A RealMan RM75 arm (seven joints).
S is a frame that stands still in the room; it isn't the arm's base.
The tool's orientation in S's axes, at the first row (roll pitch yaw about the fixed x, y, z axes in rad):
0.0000 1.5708 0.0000
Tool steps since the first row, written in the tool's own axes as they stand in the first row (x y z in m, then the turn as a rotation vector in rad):
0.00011 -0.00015 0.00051 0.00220 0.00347 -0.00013
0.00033 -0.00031 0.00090 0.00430 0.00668 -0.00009
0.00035 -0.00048 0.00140 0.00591 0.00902 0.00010
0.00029 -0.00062 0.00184 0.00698 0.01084 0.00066
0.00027 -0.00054 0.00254 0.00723 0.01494 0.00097
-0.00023 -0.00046 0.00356 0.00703 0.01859 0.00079
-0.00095 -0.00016 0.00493 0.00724 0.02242 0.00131
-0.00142 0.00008 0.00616 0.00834 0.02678 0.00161
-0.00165 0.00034 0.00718 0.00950 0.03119 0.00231
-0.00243 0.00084 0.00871 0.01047 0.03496 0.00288
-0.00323 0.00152 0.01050 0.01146 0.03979 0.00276
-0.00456 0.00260 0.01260 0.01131 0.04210 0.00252
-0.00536 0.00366 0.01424 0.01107 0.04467 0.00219
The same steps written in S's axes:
0.00051 -0.00015 -0.00011 -0.00013 0.00347 -0.00220
0.00090 -0.00031 -0.00033 -0.00009 0.00668 -0.00430
0.00140 -0.00048 -0.00035 0.00010 0.00902 -0.00591
0.00184 -0.00062 -0.00029 0.00066 0.01084 -0.00698
0.00254 -0.00054 -0.00027 0.00097 0.01494 -0.00723
0.00356 -0.00046 0.00023 0.00079 0.01859 -0.00703
0.00493 -0.00016 0.00095 0.00131 0.02242 -0.00724
0.00616 0.00008 0.00142 0.00161 0.02678 -0.00834
0.00718 0.00034 0.00165 0.00231 0.03119 -0.00950
0.00871 0.00084 0.00243 0.00288 0.03496 -0.01047
0.01050 0.00152 0.00323 0.00276 0.03979 -0.01146
0.01260 0.00260 0.00456 0.00252 0.04210 -0.01131
0.01424 0.00366 0.00536 0.00219 0.04467 -0.01107

